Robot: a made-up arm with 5 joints. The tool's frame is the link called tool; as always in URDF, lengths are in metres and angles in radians. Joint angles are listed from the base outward. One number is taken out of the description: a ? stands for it. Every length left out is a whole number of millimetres.
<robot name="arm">
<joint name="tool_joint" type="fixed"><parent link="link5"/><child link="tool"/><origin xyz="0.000 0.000 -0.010" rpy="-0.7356 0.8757 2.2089"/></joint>
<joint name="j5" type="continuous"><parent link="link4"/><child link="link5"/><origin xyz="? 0.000 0.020" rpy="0.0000 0.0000 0.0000"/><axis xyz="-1 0 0"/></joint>
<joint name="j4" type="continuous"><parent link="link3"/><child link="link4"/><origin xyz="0.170 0.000 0.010" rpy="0.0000 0.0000 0.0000"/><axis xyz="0 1 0"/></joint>
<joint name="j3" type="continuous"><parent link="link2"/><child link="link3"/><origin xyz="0.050 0.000 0.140" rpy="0.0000 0.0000 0.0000"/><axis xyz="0 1 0"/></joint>
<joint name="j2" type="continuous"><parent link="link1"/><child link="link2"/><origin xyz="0.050 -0.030 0.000" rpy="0.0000 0.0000 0.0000"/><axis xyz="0 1 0"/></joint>
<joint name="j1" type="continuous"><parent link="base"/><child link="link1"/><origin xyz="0.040 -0.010 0.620" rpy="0.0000 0.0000 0.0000"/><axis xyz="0 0 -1"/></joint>
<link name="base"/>
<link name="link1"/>
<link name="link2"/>
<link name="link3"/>
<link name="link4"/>
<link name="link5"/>
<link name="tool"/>
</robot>
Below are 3 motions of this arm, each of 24 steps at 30 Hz.
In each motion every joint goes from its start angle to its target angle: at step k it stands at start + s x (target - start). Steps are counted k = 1, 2, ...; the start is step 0. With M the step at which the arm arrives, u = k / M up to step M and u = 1 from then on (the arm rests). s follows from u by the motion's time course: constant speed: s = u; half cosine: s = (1 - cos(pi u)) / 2; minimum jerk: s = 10 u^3 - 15 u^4 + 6 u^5.
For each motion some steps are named. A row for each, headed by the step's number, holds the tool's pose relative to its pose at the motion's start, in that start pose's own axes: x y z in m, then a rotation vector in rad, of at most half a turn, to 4 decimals.
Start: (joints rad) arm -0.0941 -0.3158 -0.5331 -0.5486 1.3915
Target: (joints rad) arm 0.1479 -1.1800 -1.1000 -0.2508 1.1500
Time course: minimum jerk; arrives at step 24
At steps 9, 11, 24:
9: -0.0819 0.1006 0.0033 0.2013 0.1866 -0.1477
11: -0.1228 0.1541 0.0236 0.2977 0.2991 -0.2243
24: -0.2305 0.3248 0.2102 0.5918 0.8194 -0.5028

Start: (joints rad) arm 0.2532 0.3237 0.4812 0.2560 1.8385
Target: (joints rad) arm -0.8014 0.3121 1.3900 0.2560 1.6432
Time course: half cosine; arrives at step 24
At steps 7, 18, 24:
7: -0.0445 -0.0574 0.0272 -0.1211 0.0865 0.1954
18: -0.0338 -0.2256 0.1287 -0.3522 0.1367 0.9672
24: -0.0068 -0.2440 0.1433 -0.3534 0.0980 1.1478

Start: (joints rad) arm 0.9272 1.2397 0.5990 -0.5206 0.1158
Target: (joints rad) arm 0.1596 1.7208 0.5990 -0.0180 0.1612
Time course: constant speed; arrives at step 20
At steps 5, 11, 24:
5: 0.0469 -0.0139 -0.0237 0.1590 -0.1708 0.2171
11: 0.0997 -0.0056 -0.0449 0.3983 -0.3492 0.4560
24: 0.1526 0.0450 -0.0560 0.8473 -0.5548 0.7449

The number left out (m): 0.100
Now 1 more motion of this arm.
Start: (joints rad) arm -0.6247 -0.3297 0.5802 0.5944 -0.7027
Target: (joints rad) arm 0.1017 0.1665 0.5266 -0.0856 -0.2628
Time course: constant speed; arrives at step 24
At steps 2, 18, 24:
2: -0.0187 0.0054 -0.0009 -0.0097 0.0409 -0.0186
18: -0.1526 0.1001 0.0047 -0.0067 0.3932 -0.1825
24: -0.1872 0.1562 0.0110 0.0340 0.5284 -0.2524

